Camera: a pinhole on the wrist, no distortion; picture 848 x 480 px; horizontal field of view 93.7 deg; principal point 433.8 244.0 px. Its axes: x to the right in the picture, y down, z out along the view. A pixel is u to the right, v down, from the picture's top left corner.
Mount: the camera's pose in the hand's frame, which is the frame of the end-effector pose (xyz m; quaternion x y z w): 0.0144 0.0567 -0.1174 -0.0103 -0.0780 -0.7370 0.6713
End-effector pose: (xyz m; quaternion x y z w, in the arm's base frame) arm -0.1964 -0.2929 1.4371 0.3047 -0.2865 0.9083 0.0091
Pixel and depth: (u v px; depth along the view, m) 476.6 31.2 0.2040
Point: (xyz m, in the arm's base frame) -0.0754 -0.3737 1.3860
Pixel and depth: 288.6 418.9 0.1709
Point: -0.2587 -0.4445 1.4462
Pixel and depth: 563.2 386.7 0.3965
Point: -0.1109 -0.4430 1.7112
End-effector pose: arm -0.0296 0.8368 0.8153 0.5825 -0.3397 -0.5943 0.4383
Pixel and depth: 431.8 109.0 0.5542
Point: -0.4316 0.9393 1.0744
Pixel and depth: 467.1 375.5 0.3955
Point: -0.3026 0.6847 0.8582
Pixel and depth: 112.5 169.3 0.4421
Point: -0.2401 0.6920 1.3014
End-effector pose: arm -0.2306 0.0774 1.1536 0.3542 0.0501 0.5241 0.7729
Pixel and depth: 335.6 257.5 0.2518
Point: -0.2879 0.0511 1.3382
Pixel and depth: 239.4 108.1 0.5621
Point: -0.4698 -0.1985 1.6322
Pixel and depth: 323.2 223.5 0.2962
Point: -0.3032 0.0157 1.3763
